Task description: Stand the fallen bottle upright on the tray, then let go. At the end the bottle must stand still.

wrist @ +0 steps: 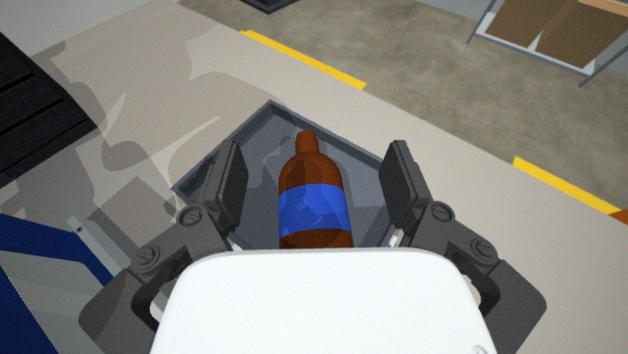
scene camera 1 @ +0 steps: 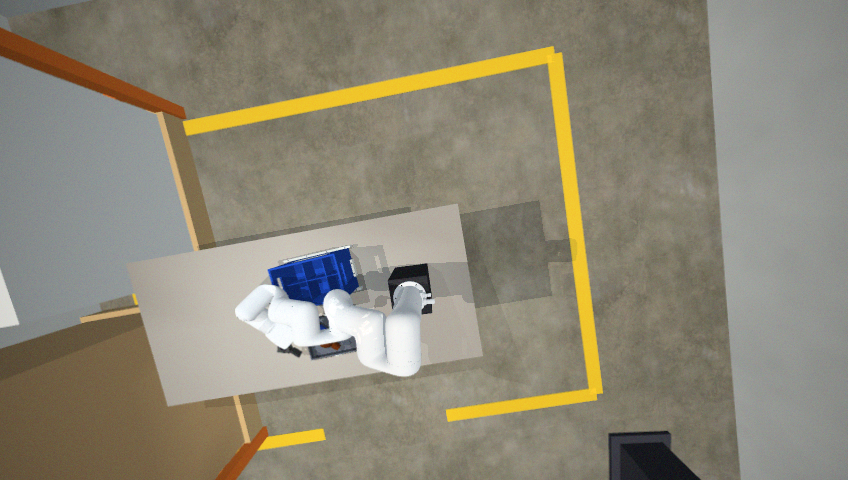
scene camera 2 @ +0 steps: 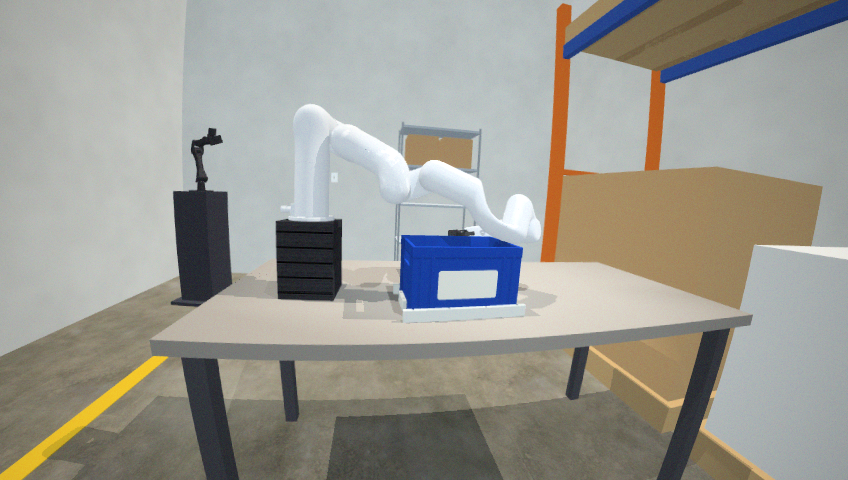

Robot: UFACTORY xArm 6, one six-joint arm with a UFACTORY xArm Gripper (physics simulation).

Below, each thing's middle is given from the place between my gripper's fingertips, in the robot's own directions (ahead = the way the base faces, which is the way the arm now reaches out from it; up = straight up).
Labels:
Now: the dark grey tray (wrist: 267, 139) 5 cm behind my hand, 2 cm to the left of it and 14 cm below it. From my hand the other things lie so: white fixture (scene camera 2: 497, 311): 2 cm behind, 37 cm to the right, 14 cm below; then blue divided crate (scene camera 2: 436, 271): 4 cm behind, 27 cm to the right, 7 cm below.

